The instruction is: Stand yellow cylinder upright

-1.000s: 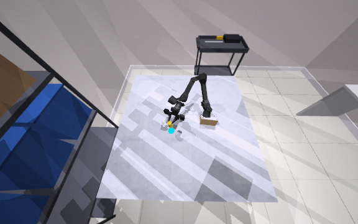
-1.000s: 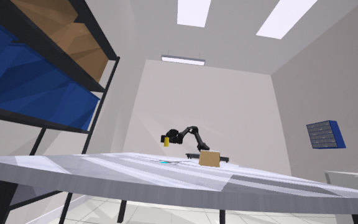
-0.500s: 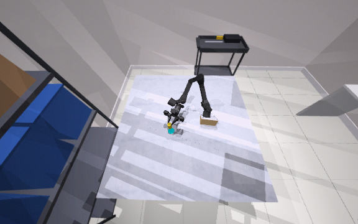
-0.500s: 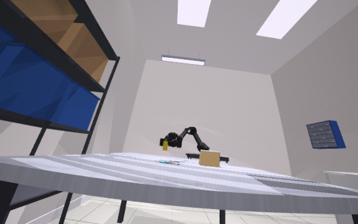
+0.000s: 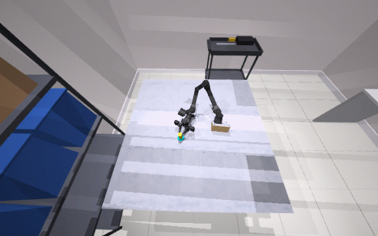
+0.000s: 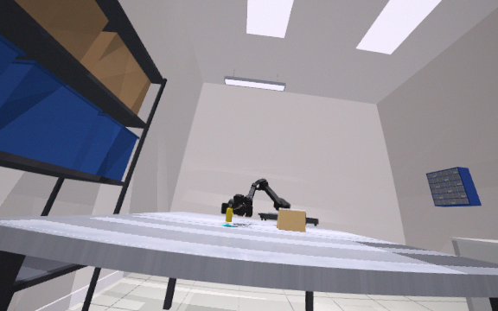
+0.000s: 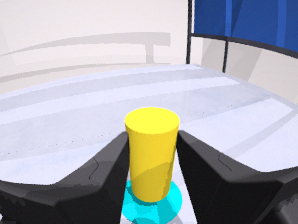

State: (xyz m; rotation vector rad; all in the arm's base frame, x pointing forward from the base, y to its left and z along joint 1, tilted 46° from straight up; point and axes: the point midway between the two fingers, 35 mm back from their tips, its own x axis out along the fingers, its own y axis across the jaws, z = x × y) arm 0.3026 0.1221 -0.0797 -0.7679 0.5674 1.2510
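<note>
Right now the cyan circle is 70 mm below my gripper tip. Round my gripper tip: yellow tall cylinder 20 mm below.
</note>
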